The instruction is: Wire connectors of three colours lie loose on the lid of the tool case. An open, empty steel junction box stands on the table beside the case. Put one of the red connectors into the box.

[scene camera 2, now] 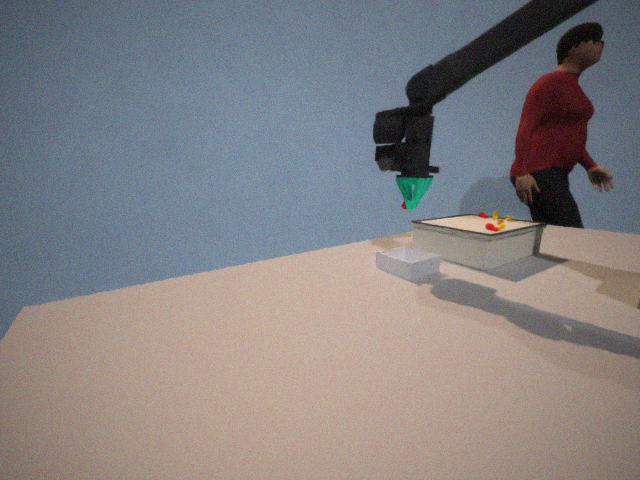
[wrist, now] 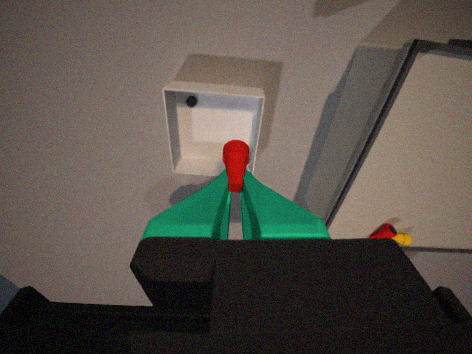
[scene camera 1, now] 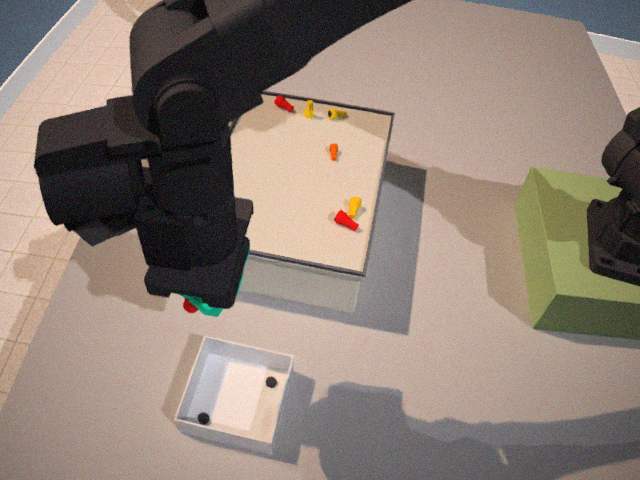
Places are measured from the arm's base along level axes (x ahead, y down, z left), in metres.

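Pixels of known places: gripper, between the fingertips: (scene camera 2: 410, 209) (wrist: 235, 176) (scene camera 1: 212, 310); arm's base, origin of its link: (scene camera 1: 618, 245).
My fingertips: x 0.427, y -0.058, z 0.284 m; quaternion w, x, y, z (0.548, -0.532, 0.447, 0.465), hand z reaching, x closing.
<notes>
Ahead of a thing's pixels: the offset from my fingertips to its top centre. "*": to the spot under its first point.
My gripper (scene camera 1: 205, 308) (scene camera 2: 410, 205) (wrist: 235, 176) has green fingers, shut on a red connector @[dx +0.016, dy -0.029, dz +0.002 m] (scene camera 1: 190, 305) (scene camera 2: 403, 205) (wrist: 236, 162). It holds the connector in the air, well above the table. The white-grey junction box @[dx -0.026, dy +0.099, dz +0.025 m] (scene camera 1: 283, 403) (scene camera 2: 421, 269) (wrist: 168, 131) stands open on the table; in the wrist view it shows behind and beyond the held connector. On the case lid @[dx +0.007, dy +0.048, dz -0.261 m] (scene camera 1: 289, 186) (scene camera 2: 449, 222) (wrist: 420, 150) lie a red connector @[dx +0.061, dy +0.036, dz -0.378 m] (scene camera 1: 283, 103) near the far edge and another red connector @[dx -0.083, dy +0.036, dz -0.190 m] (scene camera 1: 345, 220) (scene camera 2: 491, 226) (wrist: 383, 232) near a corner. Part of the lid is hidden by the arm in scene camera 1.
Yellow connectors @[dx +0.022, dy +0.027, dz -0.373 m] (scene camera 1: 309, 109) @[dx -0.016, dy +0.037, dz -0.385 m] (scene camera 1: 337, 113) @[dx -0.085, dy +0.037, dz -0.214 m] (scene camera 1: 354, 206) and an orange connector @[dx -0.034, dy +0.040, dz -0.303 m] (scene camera 1: 333, 151) also lie on the lid. The case @[* dx -0.062, dy +0.096, dz -0.121 m] (scene camera 1: 310, 286) (scene camera 2: 454, 249) stands close beside the box. A green block-like bin (scene camera 1: 584, 312) stands at the right under a dark robot base. A person (scene camera 2: 555, 124) stands behind the table.
</notes>
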